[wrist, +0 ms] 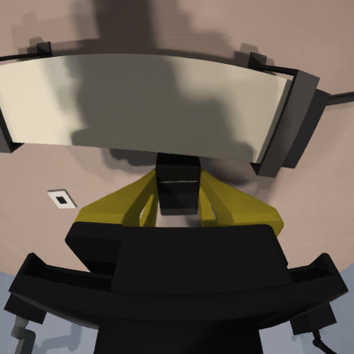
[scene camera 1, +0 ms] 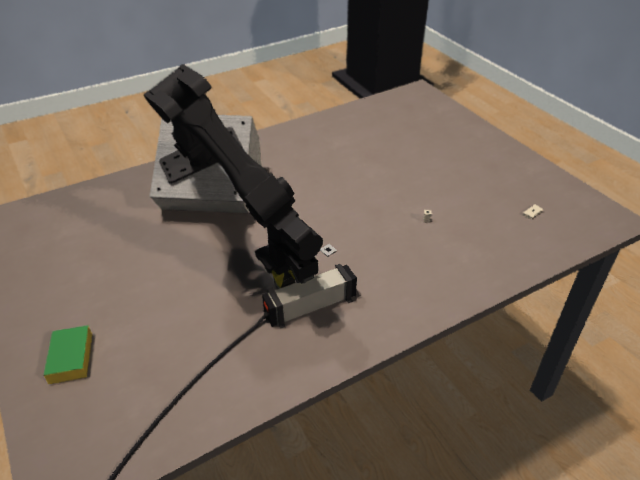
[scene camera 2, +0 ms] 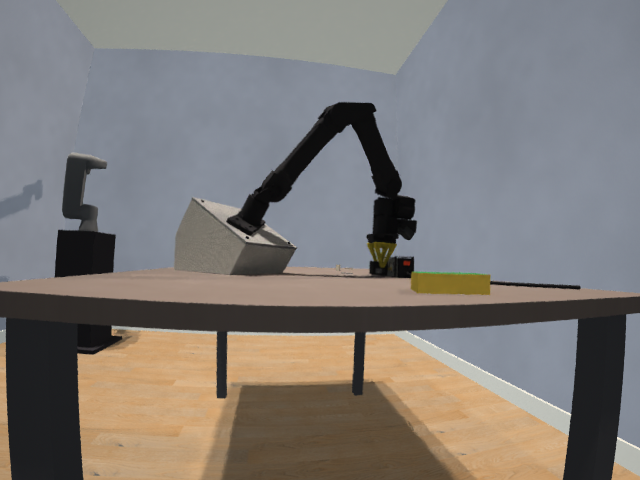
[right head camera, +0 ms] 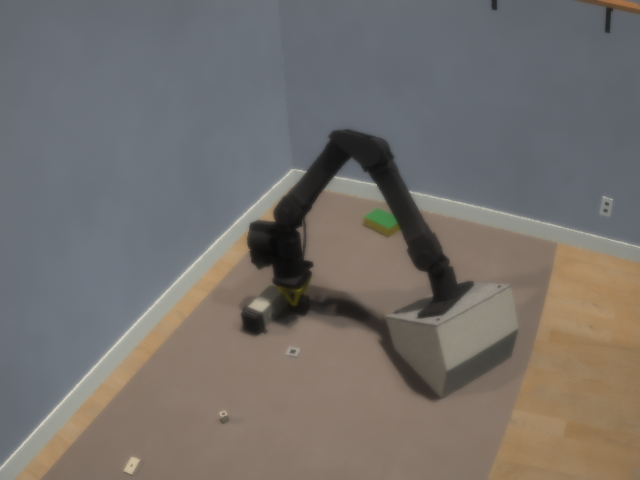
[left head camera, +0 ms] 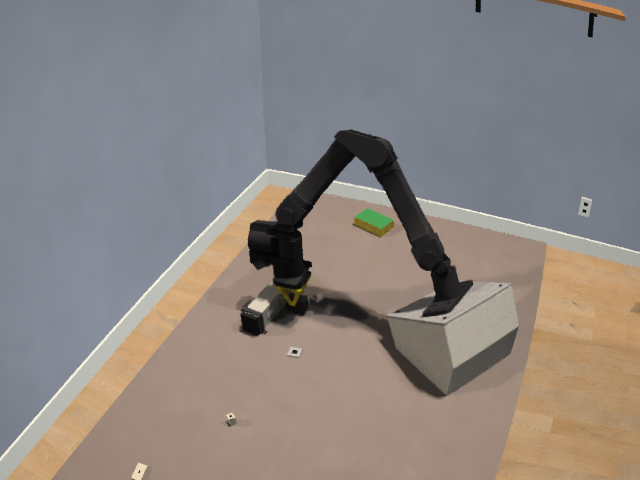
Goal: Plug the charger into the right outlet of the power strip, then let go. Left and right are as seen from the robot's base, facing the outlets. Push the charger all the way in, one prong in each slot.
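Pixels of known places: gripper, fingertip midpoint: (scene camera 1: pixel 285 282) (scene camera 2: pixel 380 267) (right head camera: pixel 296 301) (left head camera: pixel 295 302); arm's base at its link origin: (scene camera 1: pixel 201 155) (scene camera 2: pixel 247 223) (right head camera: pixel 448 300) (left head camera: pixel 450 299).
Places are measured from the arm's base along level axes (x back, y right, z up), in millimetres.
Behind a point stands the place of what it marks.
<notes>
The power strip (left head camera: pixel 264 303) @[x -450, y -92, z -81 mm] (right head camera: pixel 261 304) @[x -456, y -100, z -81 mm] (scene camera 1: pixel 315 297) @[x -479, y -56, z -96 mm] (scene camera 2: pixel 398 266) @[x -427, y 40, z -105 mm] (wrist: pixel 165 105) is a long pale block with black ends, lying on the table. My gripper (left head camera: pixel 294 299) @[x -397, y -26, z -110 mm] (right head camera: pixel 294 299) @[x -397, y -26, z -110 mm] (scene camera 2: pixel 382 262) @[x -397, y -26, z -110 mm] (wrist: pixel 177 174) points down, its yellow fingers shut on the charger, on the strip's robot-facing side. The charger (left head camera: pixel 299 305) @[x -378, y -40, z -104 mm] (scene camera 2: pixel 378 269) @[x -386, y -10, z -116 mm] (wrist: pixel 178 197) is a small black block. In the wrist view its front meets the strip's near edge, a little right of the strip's middle. Its prongs do not show. The outlet face and slots are hidden, so how deep the prongs are cannot be told.
A black cord (scene camera 1: pixel 191 384) @[x -525, y 239, z -132 mm] runs from the strip's red-switch end. A green and yellow sponge (left head camera: pixel 373 222) @[x -338, y 397, z -108 mm] (scene camera 1: pixel 68 353) @[x -356, y 419, z -108 mm] (scene camera 2: pixel 449 283) @[x -326, y 449, z -122 mm] lies farther off. A small white plate (left head camera: pixel 294 352) @[x -329, y -175, z -134 mm] (scene camera 1: pixel 328 250) @[x -333, y -172, z -134 mm] (wrist: pixel 61 199) lies near the strip. A small cube (left head camera: pixel 231 419) @[x -352, y -451, z -113 mm] (scene camera 1: pixel 427 215) @[x -363, y -440, z -115 mm] and another plate (left head camera: pixel 139 471) @[x -468, y -689, z -129 mm] (scene camera 1: pixel 532 211) @[x -470, y -686, z -129 mm] lie beyond.
</notes>
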